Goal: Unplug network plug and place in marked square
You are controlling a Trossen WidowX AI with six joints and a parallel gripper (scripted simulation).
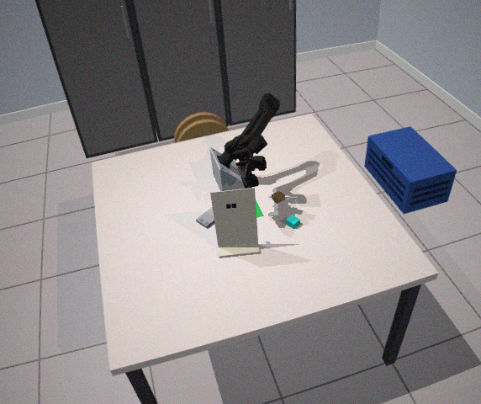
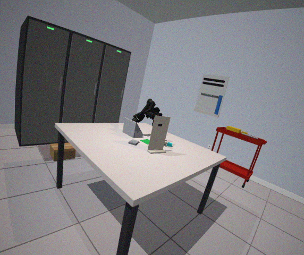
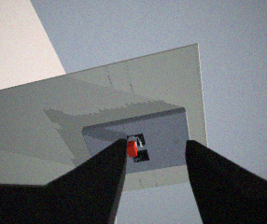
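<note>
My gripper tip is 80 mm short of the grey network plug, 70 mm to the left of it and 30 mm above it. Round my gripper tip: teal cube: 250 mm below, 190 mm to the left, 40 mm ahead; green marked square: 260 mm below, 110 mm behind, 20 mm to the left; grey panel: 120 mm below, 100 mm ahead, 80 mm to the right.
</note>
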